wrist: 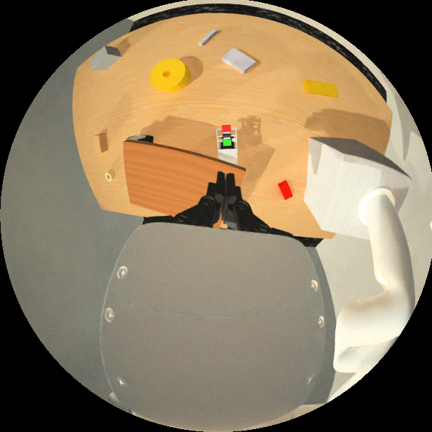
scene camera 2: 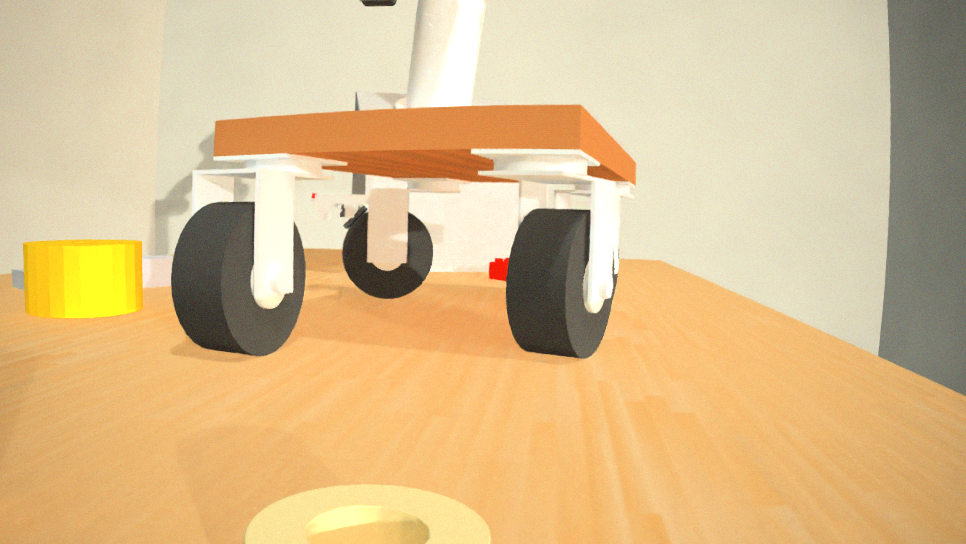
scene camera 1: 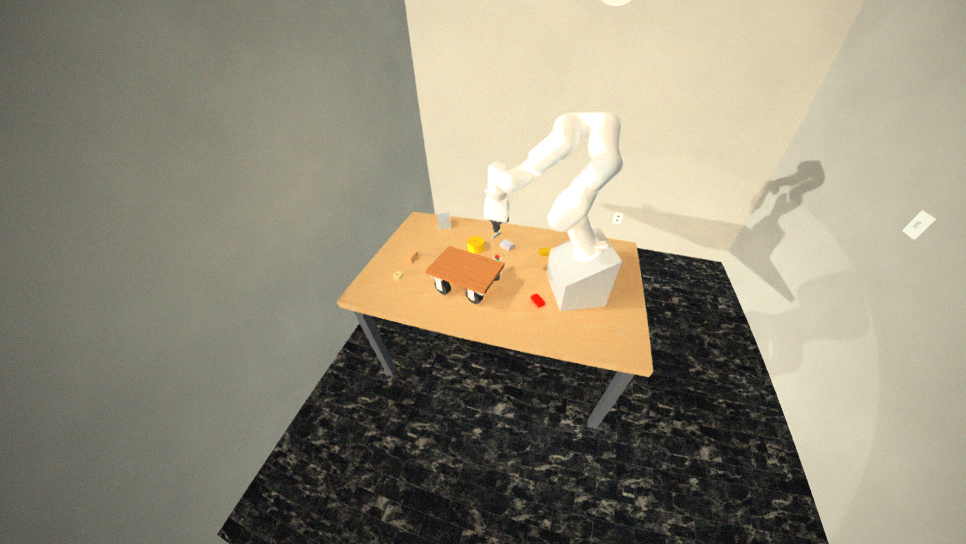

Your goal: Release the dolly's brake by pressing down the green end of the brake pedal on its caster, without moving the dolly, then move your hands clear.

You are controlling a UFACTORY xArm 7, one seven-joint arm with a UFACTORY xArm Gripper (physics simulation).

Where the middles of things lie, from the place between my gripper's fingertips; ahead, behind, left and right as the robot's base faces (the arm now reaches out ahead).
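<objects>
The pedal caster (scene camera 2: 388,208) has my hand 10 mm past it, 20 mm to the right of it and 220 mm above it. Going by their middles, that caster is the nearest to my hand of the things named here. Counting from my hand, there's a dolly (scene camera 2: 238,273) that's 120 mm ahead, 100 mm to the left and 210 mm below. You'd find the light grey block (scene camera 2: 156,270) 20 mm ahead of my hand, 240 mm to the right of it and 250 mm below it, and a yellow cylinder (scene camera 2: 63,278) that's 180 mm ahead of my hand, 170 mm to the right and 240 mm below.
</objects>
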